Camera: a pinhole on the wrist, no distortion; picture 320 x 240 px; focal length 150.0 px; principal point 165.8 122.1 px. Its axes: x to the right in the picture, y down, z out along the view. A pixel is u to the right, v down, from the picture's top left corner.
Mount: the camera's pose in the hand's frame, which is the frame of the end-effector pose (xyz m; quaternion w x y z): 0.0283 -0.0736 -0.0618 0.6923 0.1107 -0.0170 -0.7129
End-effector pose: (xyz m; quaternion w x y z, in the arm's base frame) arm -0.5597 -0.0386 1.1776 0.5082 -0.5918 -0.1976 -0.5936
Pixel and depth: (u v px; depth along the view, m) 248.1 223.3 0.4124
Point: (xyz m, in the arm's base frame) -0.6344 0.3262 1.5918
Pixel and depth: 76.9 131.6 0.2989
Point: -0.3794 0.1523 1.2076
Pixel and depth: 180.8 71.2 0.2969
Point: -0.5985 0.2353 1.1605
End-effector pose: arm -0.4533 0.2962 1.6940 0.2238 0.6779 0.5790 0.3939
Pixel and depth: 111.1 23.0 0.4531
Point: -0.1564 0.0074 1.4267
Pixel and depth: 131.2 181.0 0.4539
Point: -0.1345 0.4878 1.4493
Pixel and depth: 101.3 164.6 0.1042
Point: -0.4388 0.3517 1.6414
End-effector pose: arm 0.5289 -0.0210 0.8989 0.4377 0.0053 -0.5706 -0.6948
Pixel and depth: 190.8 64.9 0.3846
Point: 0.3941 0.3071 0.7600
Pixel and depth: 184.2 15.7 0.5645
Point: 0.4916 0.5820 0.6520
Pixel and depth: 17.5 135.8 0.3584
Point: 0.4936 0.2548 1.2019
